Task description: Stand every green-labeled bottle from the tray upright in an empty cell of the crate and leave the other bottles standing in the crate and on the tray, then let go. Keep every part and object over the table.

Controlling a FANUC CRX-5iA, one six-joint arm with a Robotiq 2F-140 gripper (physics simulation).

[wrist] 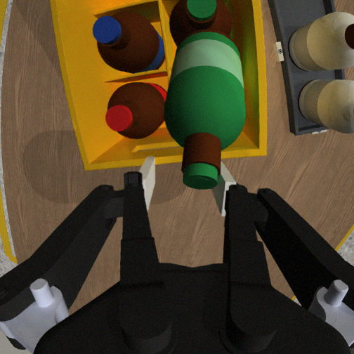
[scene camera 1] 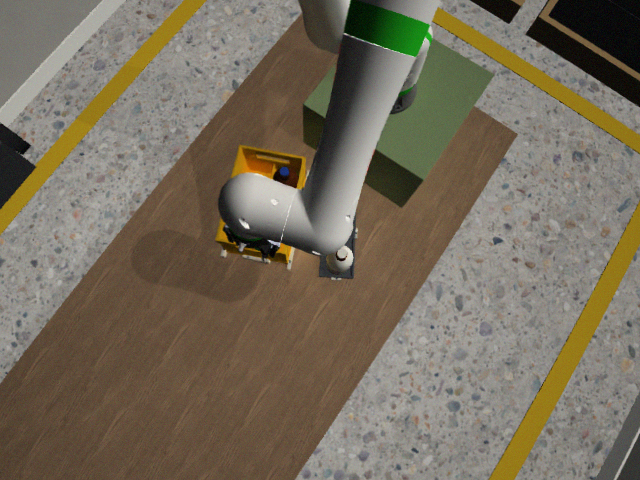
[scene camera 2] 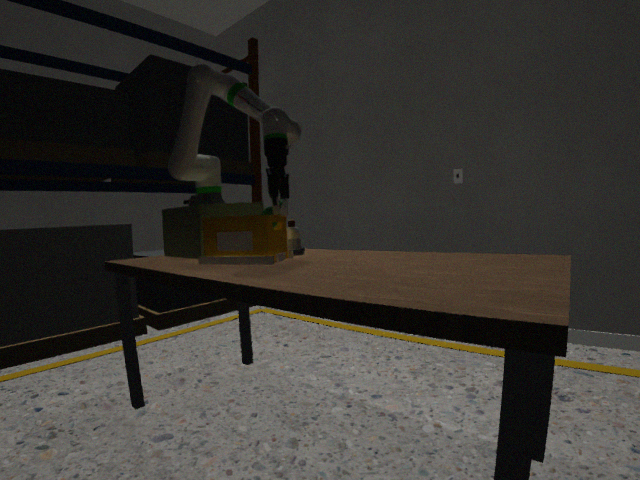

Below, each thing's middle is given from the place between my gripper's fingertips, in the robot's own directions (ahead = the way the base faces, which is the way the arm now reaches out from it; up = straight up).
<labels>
My gripper is now 40 mm past the red-capped brown bottle point(wrist: 136, 109), 70 mm to the left of it and 90 mm above it.
</labels>
